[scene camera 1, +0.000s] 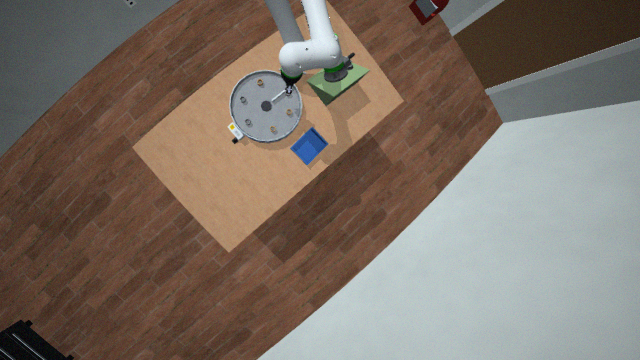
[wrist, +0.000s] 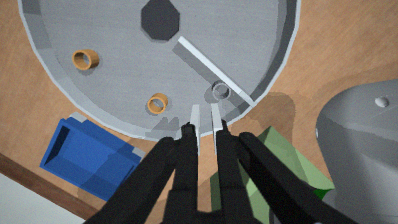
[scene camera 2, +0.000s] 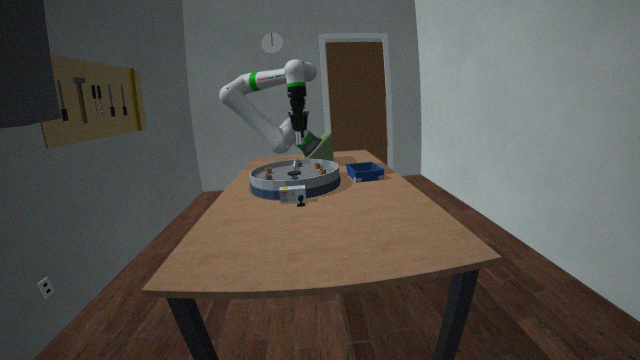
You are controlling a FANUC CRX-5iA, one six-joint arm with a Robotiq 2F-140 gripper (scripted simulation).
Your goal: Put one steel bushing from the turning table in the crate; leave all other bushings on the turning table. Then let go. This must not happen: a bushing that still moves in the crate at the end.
Scene:
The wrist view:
gripper: 205, 114
blue crate: 81, 162
grey turning table: 139, 55

